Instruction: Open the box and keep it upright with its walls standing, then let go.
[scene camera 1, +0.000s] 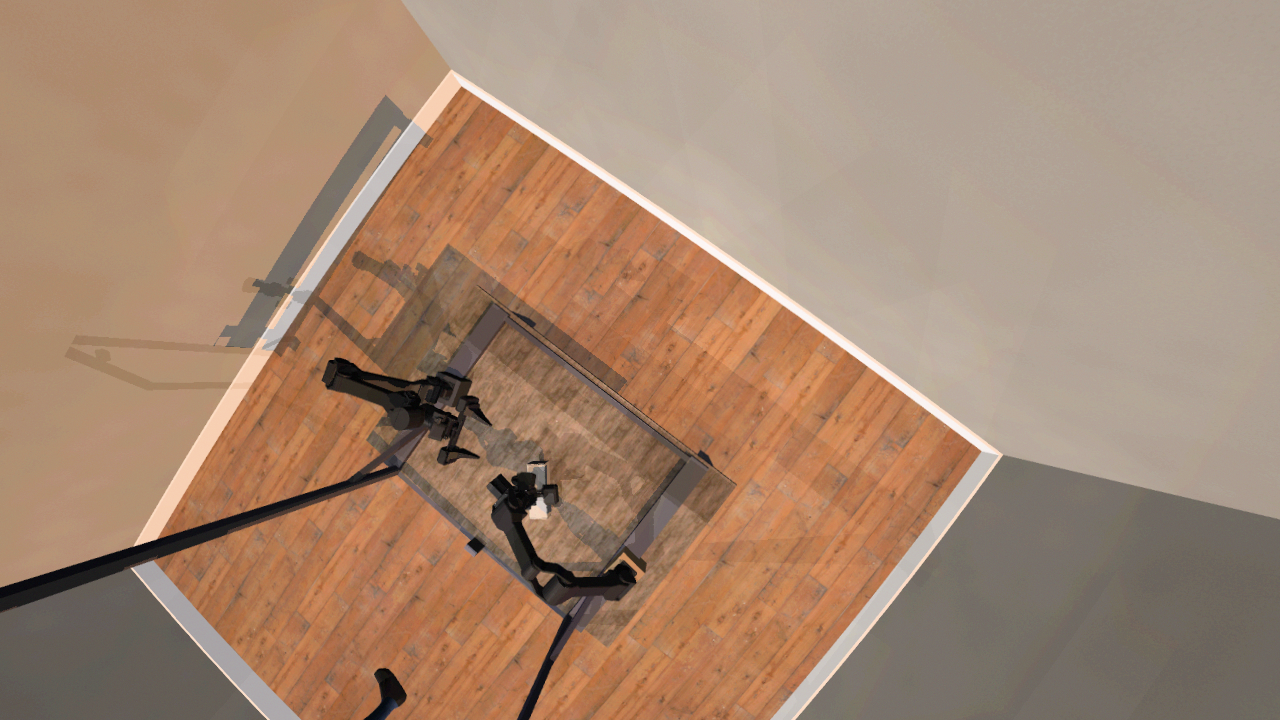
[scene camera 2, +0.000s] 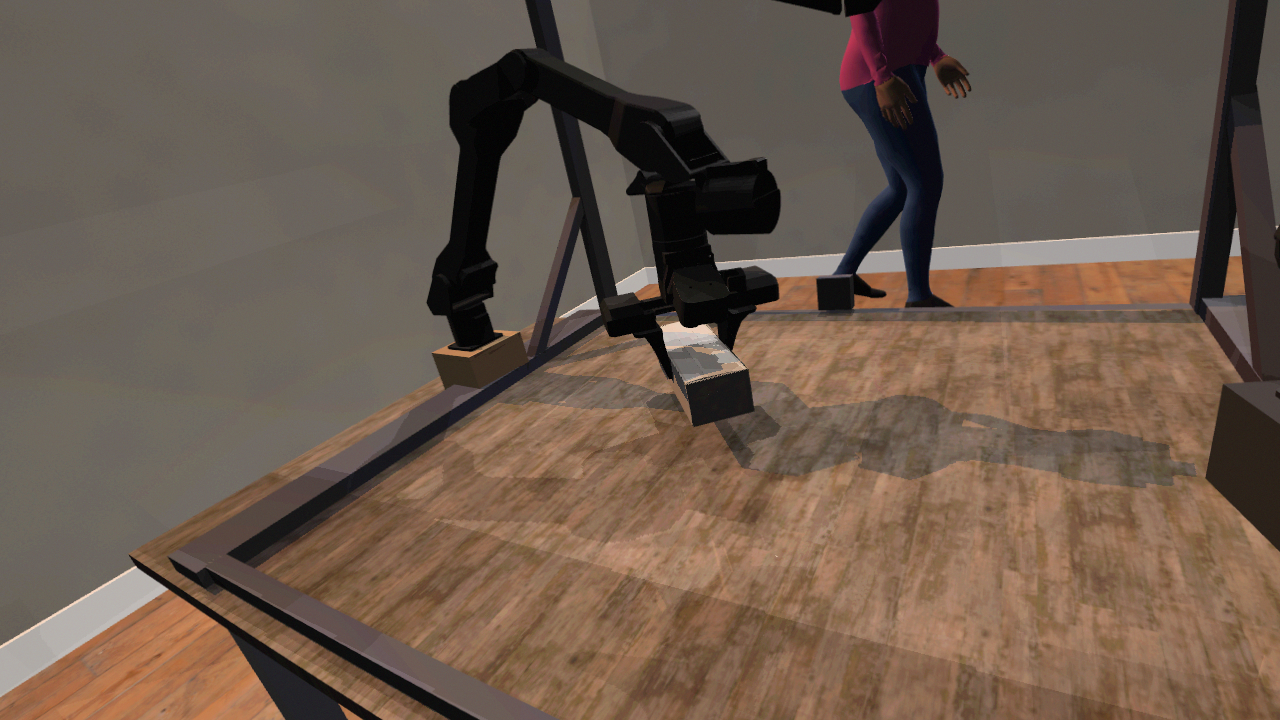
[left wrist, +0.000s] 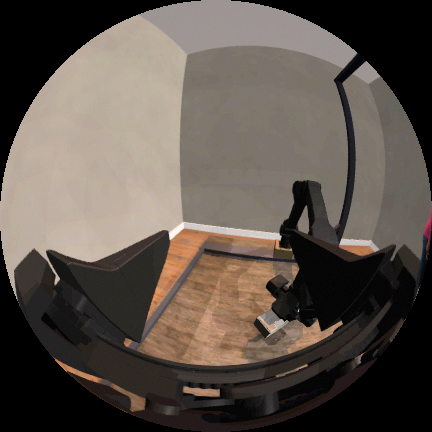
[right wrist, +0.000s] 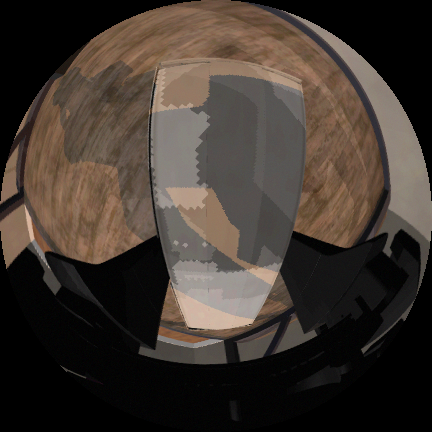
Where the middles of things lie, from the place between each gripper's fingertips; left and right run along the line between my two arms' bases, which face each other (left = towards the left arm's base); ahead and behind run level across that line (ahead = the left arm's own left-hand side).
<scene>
The tan block (scene camera 2: 476, 369) is 1 cm ahead of my right hand, 41 cm to the right of it and 2 cm below it.
Right now my left hand is 58 cm to the left of the tan block, 36 cm above it and 13 cm past it.
</scene>
